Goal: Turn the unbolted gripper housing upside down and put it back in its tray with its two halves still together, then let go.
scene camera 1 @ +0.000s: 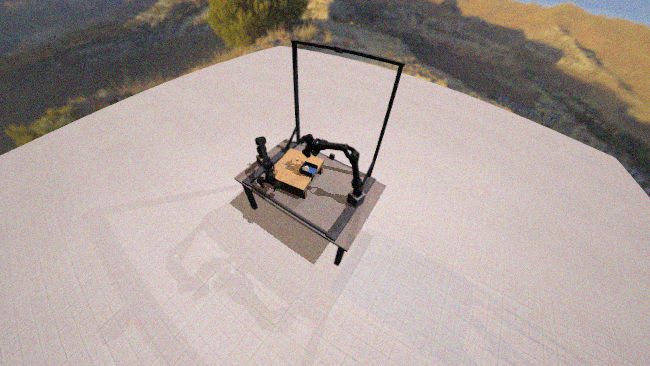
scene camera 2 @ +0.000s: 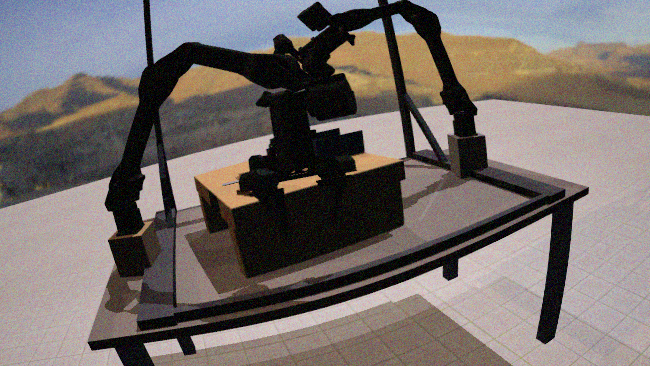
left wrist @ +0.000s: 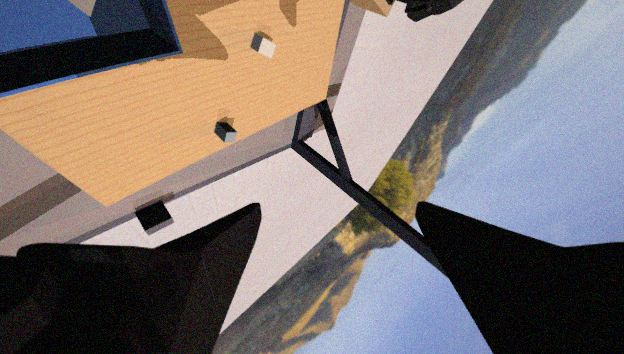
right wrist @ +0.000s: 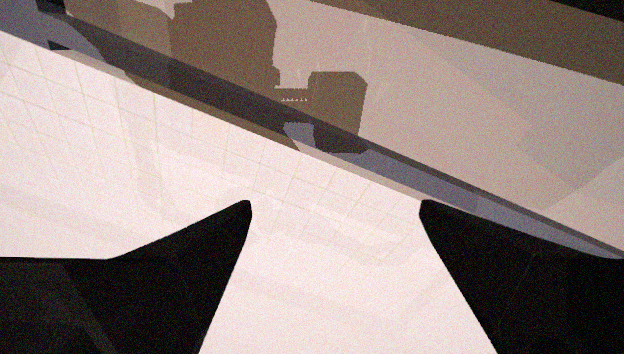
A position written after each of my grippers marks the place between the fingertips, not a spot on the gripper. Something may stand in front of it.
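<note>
In scene camera 2 I see my left gripper [scene camera 2: 276, 82], which is open and holds nothing. My right gripper [scene camera 2: 309, 229] is open and holds nothing as well. The same camera gives me a blue tray [scene camera 2: 327, 144], a wooden block [scene camera 2: 371, 204] and a frame post [scene camera 2: 387, 21]. In the left wrist view I find my left gripper [left wrist: 338, 209] again, together with the blue tray [left wrist: 49, 49], and in the right wrist view there is my right gripper [right wrist: 335, 207].
</note>
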